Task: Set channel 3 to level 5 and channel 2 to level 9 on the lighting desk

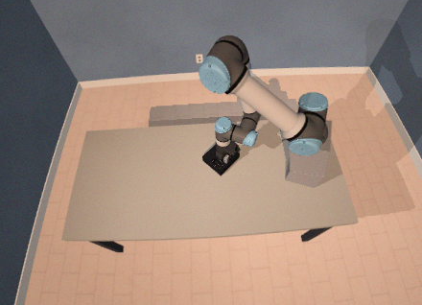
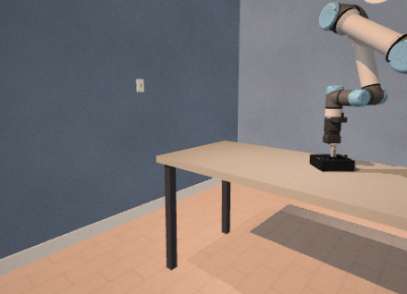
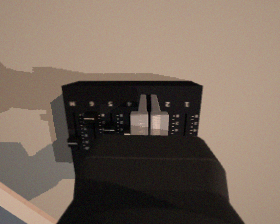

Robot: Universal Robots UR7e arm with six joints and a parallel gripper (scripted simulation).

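Now: the channel 3 fader cap 20 mm ahead of my hand, 10 mm to the right of it and 30 mm below it. From my hand the other things lie so: channel 4 fader cap (10 mm ahead, 40 mm to the right, 30 mm below); then channel 6 fader cap (30 mm behind, 60 mm to the right, 30 mm below); then channel 5 fader cap (50 mm to the right, 30 mm below).
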